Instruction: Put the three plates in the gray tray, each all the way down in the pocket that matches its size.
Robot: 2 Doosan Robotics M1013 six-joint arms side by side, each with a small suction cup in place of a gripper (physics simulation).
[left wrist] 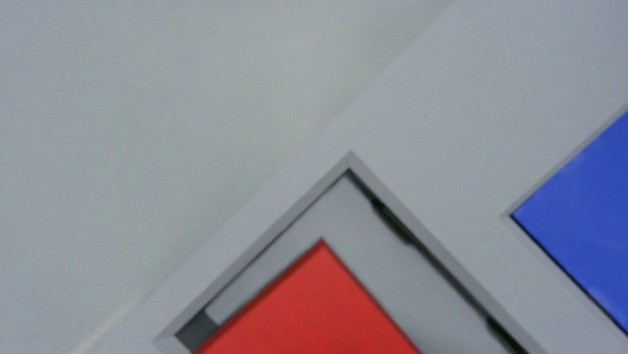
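Frame: origin at the left arm's base, x ahead, y left, z up, level; metres.
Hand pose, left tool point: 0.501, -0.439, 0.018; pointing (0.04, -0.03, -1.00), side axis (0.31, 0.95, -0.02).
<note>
Things, the pixels of their top centre, and the offset from my left tool point, as dx, dy, dz. "spot": a spot on its surface instead. Level surfaces: height alone.
- red plate at a spot on its surface: (310,305) spot: -0.042, +0.007, +0.013
- pocket at a spot on its surface: (330,210) spot: -0.056, +0.017, -0.015
- gray tray at a spot on its surface: (450,125) spot: -0.070, +0.050, +0.005
- blue plate at a spot on its surface: (585,215) spot: -0.039, +0.077, +0.001
- pale table top at its surface level: dz -0.018
- dark gray patch at a spot on its surface: (197,330) spot: -0.036, -0.029, -0.006
The red plate (310,305) shows in part at the bottom of the left wrist view, one corner pointing up. It is held on my left suction cup, which is itself outside the view. The plate is over a pocket (330,210) of the gray tray (450,125), with a strip of pocket floor showing along its two visible edges. How high it is above that floor is hard to tell. The blue plate (585,215) lies in the neighbouring pocket at the right edge, partly cut off. The third plate and my right suction cup do not show.
The pale table top (150,125) fills the upper left, beyond the tray's outer edge. Dark narrow marks (392,222) run along the pocket's right wall, and a dark gray patch (197,330) shows at its left corner.
</note>
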